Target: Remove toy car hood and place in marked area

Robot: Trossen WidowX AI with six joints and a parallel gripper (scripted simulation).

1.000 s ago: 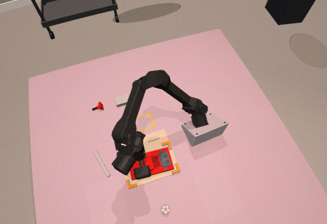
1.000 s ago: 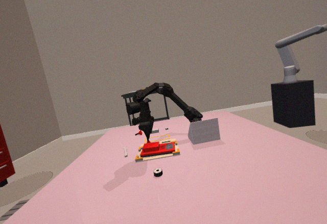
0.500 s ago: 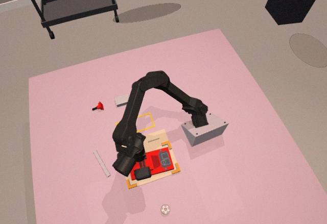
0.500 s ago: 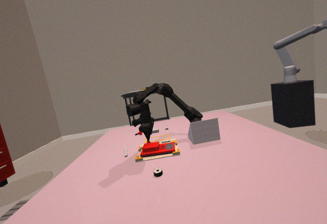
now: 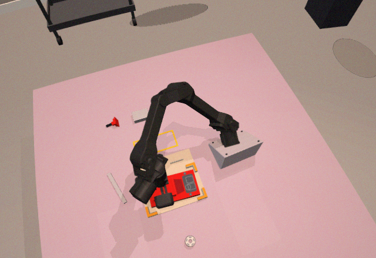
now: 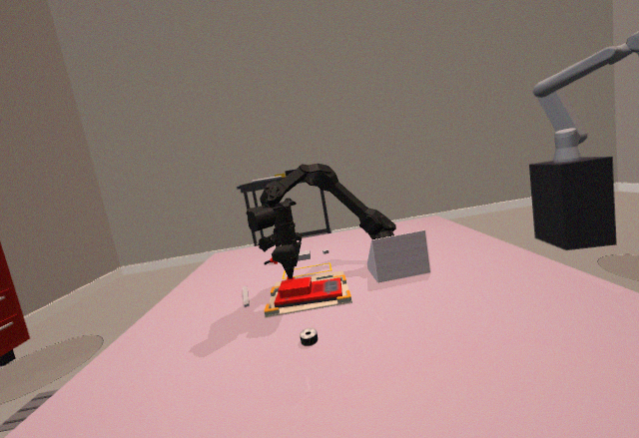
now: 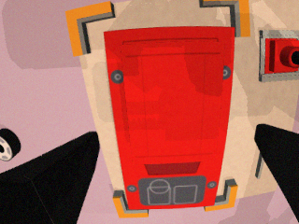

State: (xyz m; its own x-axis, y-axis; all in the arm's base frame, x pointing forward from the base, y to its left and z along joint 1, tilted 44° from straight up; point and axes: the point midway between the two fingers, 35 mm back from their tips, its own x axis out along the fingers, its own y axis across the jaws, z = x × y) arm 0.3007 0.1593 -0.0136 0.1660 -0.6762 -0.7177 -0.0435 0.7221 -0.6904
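The hood is 5 cm below my gripper tip.
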